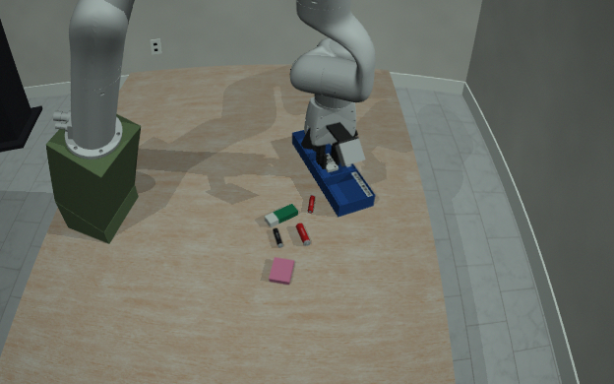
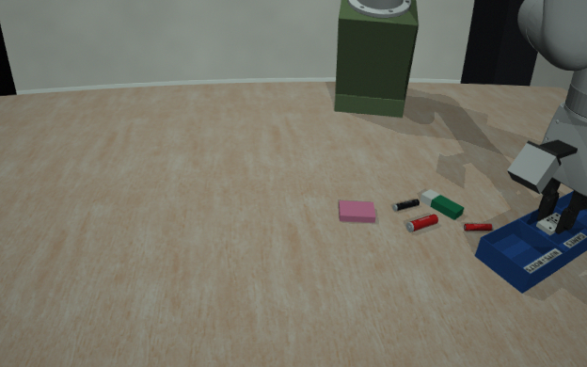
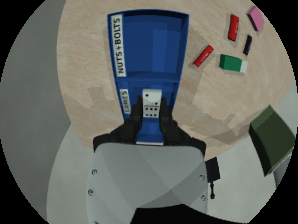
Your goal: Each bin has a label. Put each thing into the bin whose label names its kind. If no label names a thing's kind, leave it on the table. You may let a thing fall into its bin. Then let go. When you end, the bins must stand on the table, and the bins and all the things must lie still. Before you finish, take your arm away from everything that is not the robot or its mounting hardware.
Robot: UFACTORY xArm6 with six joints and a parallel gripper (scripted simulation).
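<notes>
My gripper is now 3 cm above the blue bin and 1 cm short of it. The rest, counted from my hand: white domino: 2 cm below; green-and-white eraser: 12 cm to the right, 12 cm behind, 4 cm below; thin red battery: 9 cm to the right, 5 cm behind, 4 cm below.
</notes>
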